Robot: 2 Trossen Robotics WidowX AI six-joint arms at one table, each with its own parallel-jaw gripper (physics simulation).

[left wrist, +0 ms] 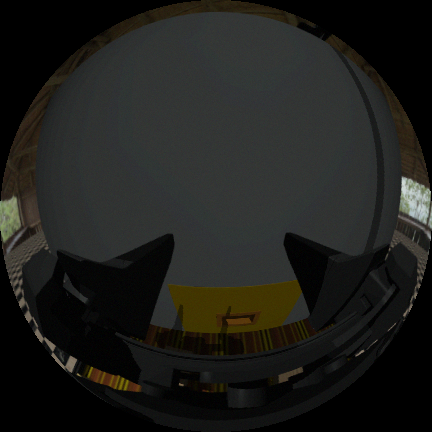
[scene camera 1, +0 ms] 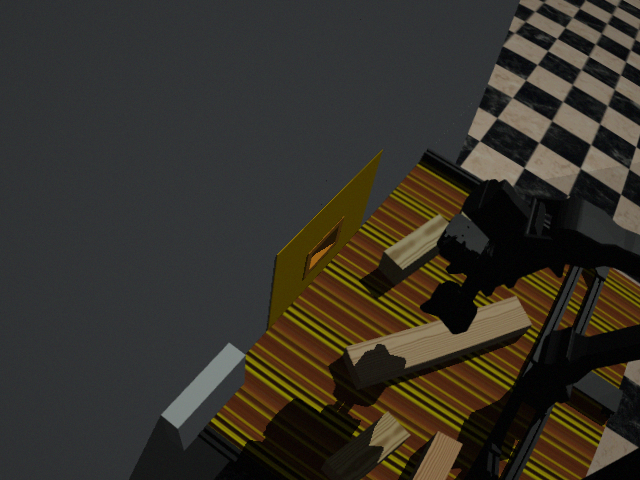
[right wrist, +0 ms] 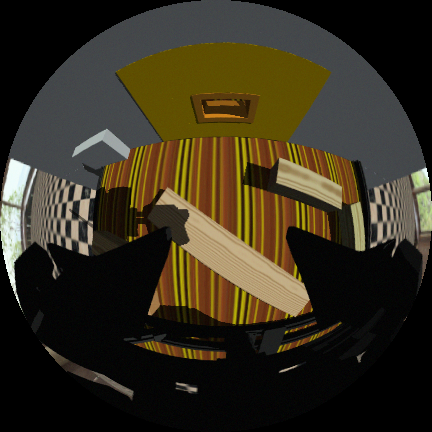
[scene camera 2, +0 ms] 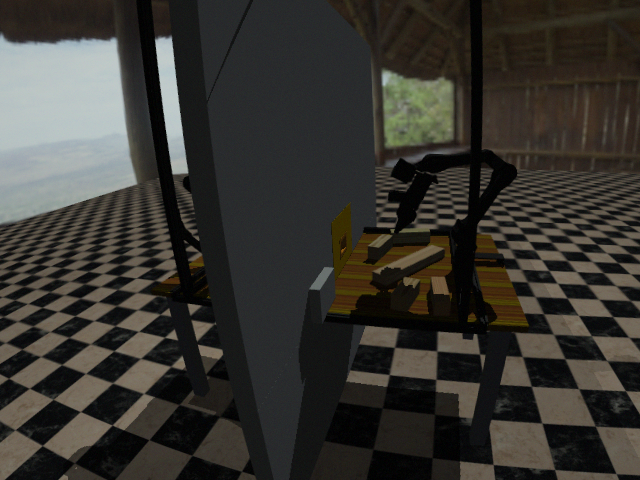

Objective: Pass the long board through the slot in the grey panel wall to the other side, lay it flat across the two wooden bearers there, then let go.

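Places are measured from the left arm's base along level axes (x up, y right, z ahead), in centimetres.
Where they show: left gripper, fingertip midpoint: (left wrist: 230,239); right gripper, fingertip midpoint: (scene camera 1: 435,289) (right wrist: 230,232) (scene camera 2: 396,229); right arm's base, origin of the base link: (scene camera 1: 537,391) (right wrist: 238,341).
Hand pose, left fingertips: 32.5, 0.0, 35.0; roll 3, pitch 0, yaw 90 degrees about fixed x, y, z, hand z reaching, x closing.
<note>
After its pixels a point has its place, as x, y, z.
The long board (scene camera 1: 439,341) @(1.3, 3.0, 72.1) (scene camera 2: 410,264) @(1.3, 6.1, 72.6) (right wrist: 240,260) @(1.3, 1.3, 72.0) lies slantwise on the striped table, on the right arm's side of the grey panel wall (scene camera 1: 155,155) @(50.7, 36.0, 48.2) (scene camera 2: 289,155) @(43.5, 46.7, 48.3) (left wrist: 215,150) @(39.9, -1.2, 43.3) (right wrist: 375,115). A yellow panel (scene camera 1: 299,273) @(6.5, 10.1, 48.4) (scene camera 2: 341,222) @(15.2, 4.7, 48.3) (left wrist: 200,302) @(14.0, -4.4, 43.2) (right wrist: 225,70) @(14.1, 3.5, 48.3) surrounds the slot, whose orange rim (left wrist: 220,320) @(6.5, -0.4, 43.0) (right wrist: 197,110) @(6.3, 8.1, 48.4) shows in both wrist views. My right gripper (scene camera 2: 397,231) @(12.9, 3.5, 67.3) (right wrist: 230,232) @(12.9, 3.5, 67.3) is open, pointing down above the board, with nothing between its fingers. My left gripper (left wrist: 230,239) @(32.5, 0.0, 35.0) is open and empty, facing the wall on its other side. The two far-side bearers cannot be made out clearly.
Shorter wooden blocks lie around the board: one (scene camera 1: 413,245) @(3.1, -9.7, 59.1) (scene camera 2: 379,246) @(3.1, -5.2, 60.1) (right wrist: 307,182) @(3.1, -10.1, 59.6) near the panel, another (scene camera 2: 412,237) @(0.4, -24.4, 71.5) (right wrist: 358,225) @(2.8, -25.9, 67.1) behind it, two (scene camera 1: 392,434) @(2.8, 22.0, 74.1) (scene camera 1: 439,454) @(2.5, 20.5, 81.7) at the near side. A pale block (scene camera 1: 204,384) @(8.1, 34.2, 49.8) (scene camera 2: 321,289) @(7.3, 39.7, 51.1) (right wrist: 102,140) @(7.7, 27.1, 51.2) juts from the wall beside the table.
</note>
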